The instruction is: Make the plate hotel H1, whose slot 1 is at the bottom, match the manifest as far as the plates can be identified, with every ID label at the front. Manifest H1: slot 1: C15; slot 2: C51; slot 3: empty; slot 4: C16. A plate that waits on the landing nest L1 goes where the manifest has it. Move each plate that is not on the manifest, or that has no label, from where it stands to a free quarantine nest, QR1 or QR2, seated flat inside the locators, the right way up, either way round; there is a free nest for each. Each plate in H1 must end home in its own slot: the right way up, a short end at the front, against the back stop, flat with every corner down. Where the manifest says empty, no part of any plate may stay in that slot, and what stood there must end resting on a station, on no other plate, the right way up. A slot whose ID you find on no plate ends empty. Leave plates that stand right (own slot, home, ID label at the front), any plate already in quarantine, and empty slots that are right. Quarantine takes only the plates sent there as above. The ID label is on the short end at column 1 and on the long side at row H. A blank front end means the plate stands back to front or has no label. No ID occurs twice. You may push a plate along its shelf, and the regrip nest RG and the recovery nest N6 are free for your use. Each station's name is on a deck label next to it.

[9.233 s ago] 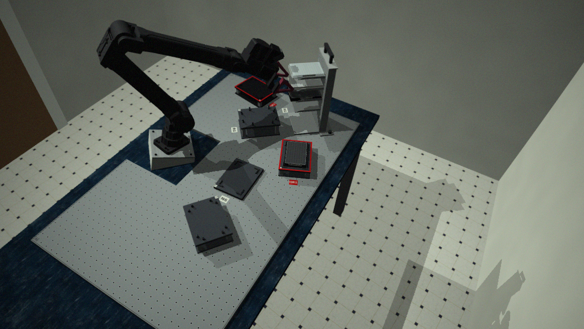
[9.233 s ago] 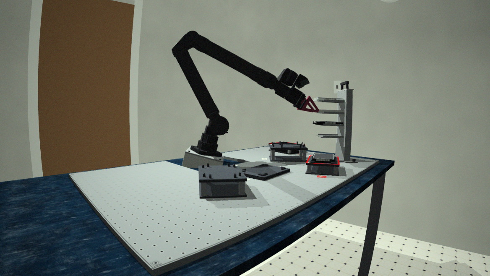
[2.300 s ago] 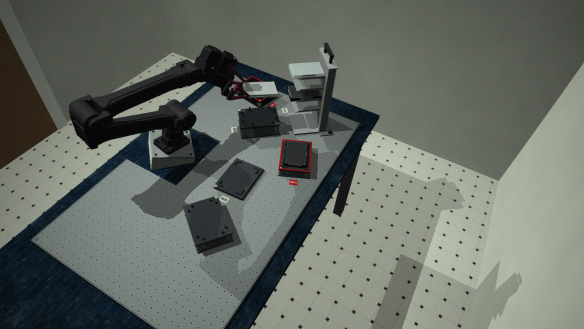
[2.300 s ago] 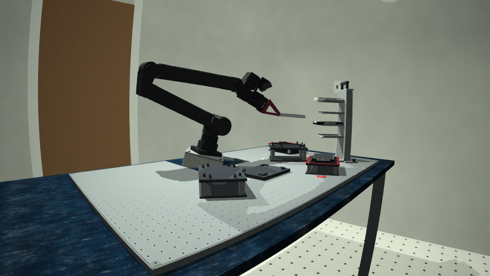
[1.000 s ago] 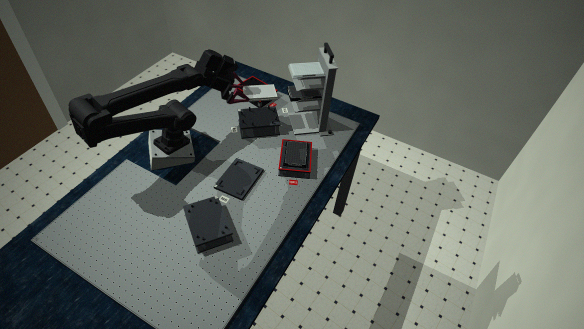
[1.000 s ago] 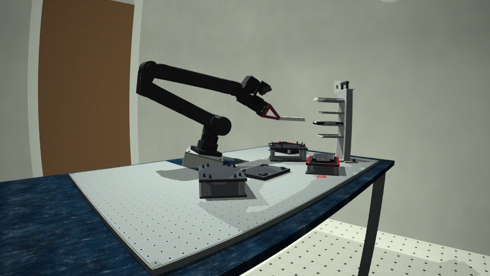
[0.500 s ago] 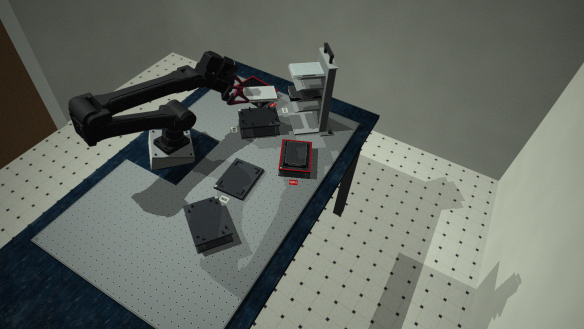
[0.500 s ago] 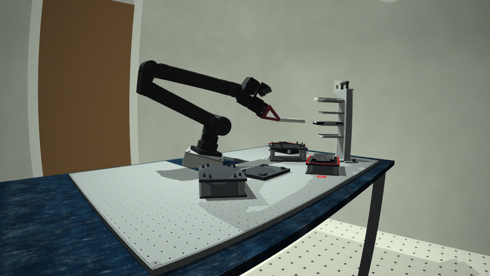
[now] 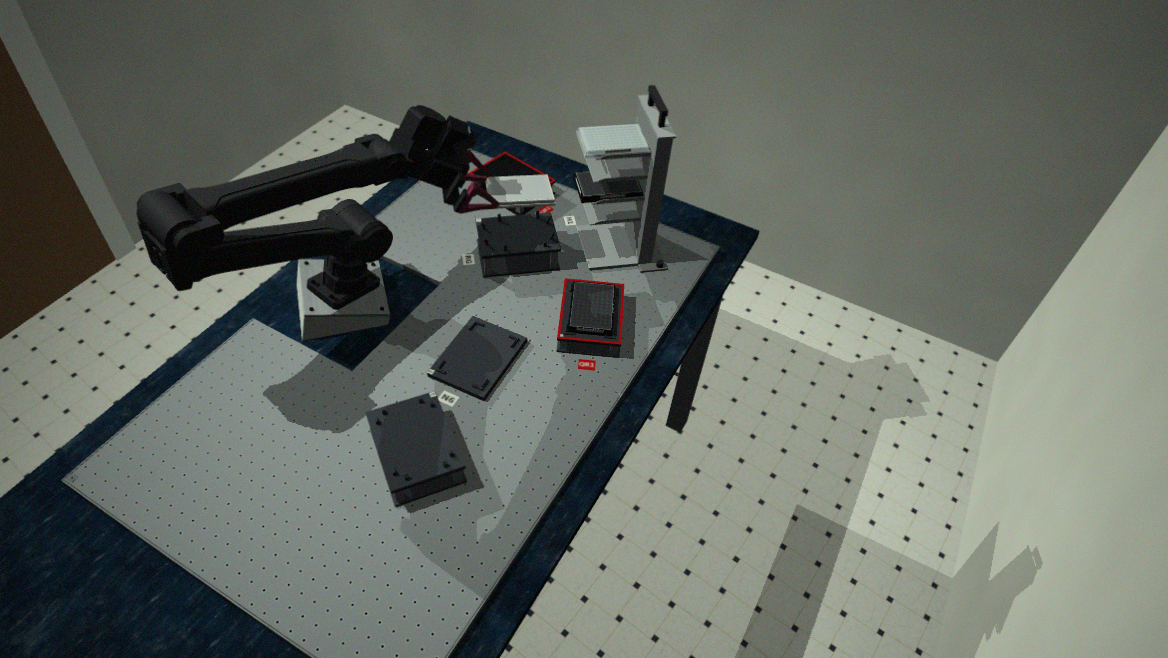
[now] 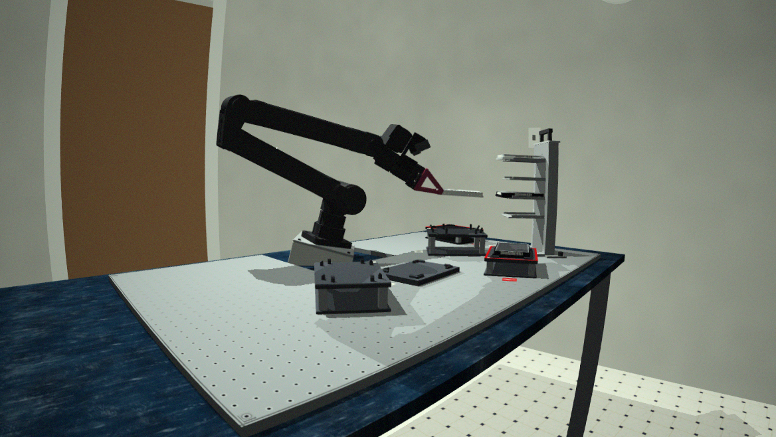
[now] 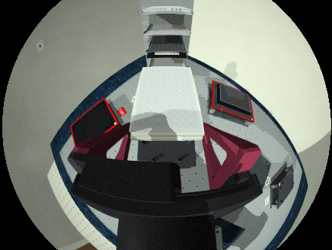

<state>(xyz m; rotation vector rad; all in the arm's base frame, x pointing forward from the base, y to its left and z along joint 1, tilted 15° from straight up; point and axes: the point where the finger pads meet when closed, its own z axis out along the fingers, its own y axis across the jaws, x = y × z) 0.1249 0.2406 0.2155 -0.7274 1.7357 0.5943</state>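
My hand is 12 cm above the raised regrip nest RG, 4 cm to the right of it and 3 cm short of it. Round my hand: quarantine nest QR1: 27 cm ahead, 14 cm below, 3 cm to the right; then plate hotel H1: 23 cm to the left, 21 cm ahead, 2 cm below; then quarantine nest QR2: 21 cm to the left, 14 cm below, 12 cm behind.
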